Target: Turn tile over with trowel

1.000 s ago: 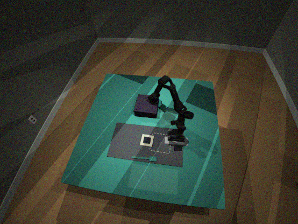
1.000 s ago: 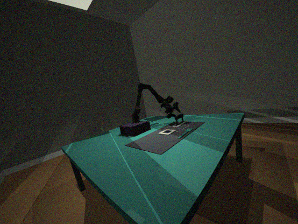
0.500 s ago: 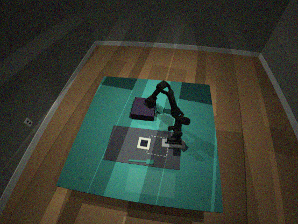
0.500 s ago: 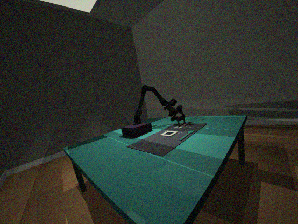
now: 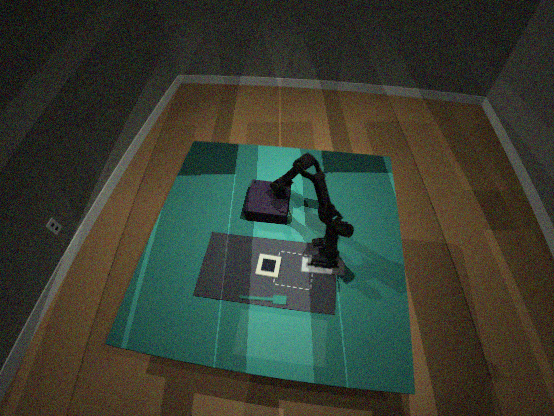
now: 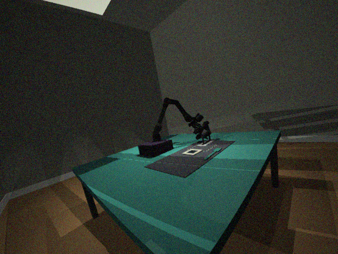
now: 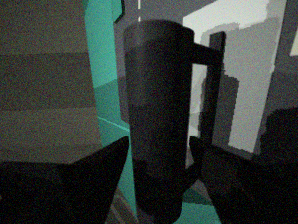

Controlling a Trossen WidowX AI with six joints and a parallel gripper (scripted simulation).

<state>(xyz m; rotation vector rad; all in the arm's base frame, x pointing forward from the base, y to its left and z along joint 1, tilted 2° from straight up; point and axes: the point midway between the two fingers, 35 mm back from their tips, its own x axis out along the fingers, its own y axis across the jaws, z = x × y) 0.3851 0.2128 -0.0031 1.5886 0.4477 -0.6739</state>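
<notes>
Right now the beige tile is 270 mm to the right of my gripper tip, 50 mm below it and 40 mm behind it. From my gripper tip the other things lie so: thin teal strip (280 mm to the right, 120 mm ahead, 50 mm below); mat (280 mm to the right, 70 mm below, 20 mm behind).
</notes>
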